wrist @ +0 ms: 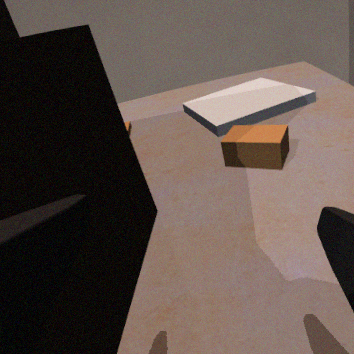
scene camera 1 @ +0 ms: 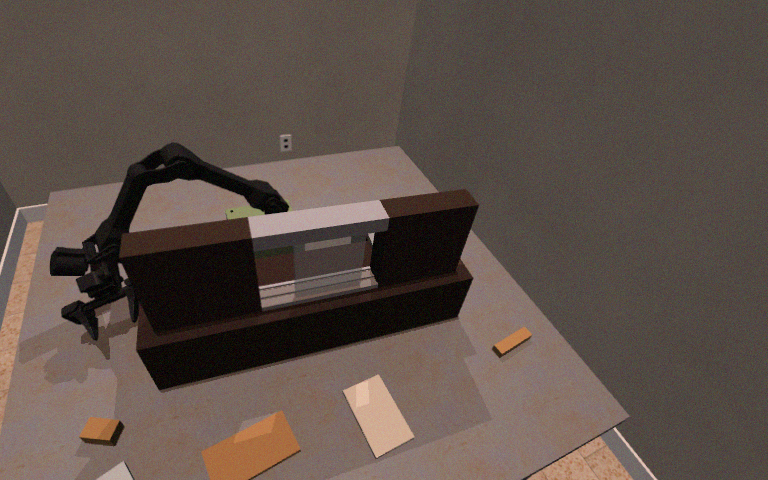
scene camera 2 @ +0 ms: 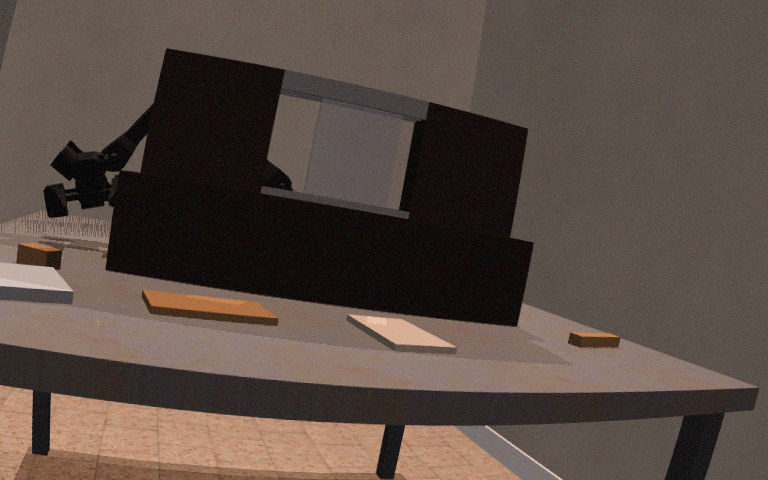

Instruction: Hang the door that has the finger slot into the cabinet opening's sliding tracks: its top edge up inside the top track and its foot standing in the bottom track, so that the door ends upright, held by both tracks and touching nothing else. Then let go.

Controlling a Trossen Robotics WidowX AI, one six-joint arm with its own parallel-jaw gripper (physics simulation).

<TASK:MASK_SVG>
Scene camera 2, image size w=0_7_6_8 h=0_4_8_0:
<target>my gripper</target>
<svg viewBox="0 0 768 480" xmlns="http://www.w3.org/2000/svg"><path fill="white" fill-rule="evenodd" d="M108 155L96 151L78 153L75 164L77 173L76 188L65 190L63 183L47 185L43 192L48 217L68 216L67 202L79 200L81 209L104 206L105 201L109 201L109 206L114 207L119 174L112 178L112 187L106 189L106 183L102 174L105 174L105 171L109 171Z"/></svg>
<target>cream panel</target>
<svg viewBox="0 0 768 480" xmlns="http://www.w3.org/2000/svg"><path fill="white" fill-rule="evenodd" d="M347 314L346 321L393 351L456 354L457 347L403 319Z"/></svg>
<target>grey slab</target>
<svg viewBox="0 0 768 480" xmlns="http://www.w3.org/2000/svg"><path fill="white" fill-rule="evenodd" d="M0 262L0 300L57 304L73 303L74 291L54 267Z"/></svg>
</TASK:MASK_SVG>
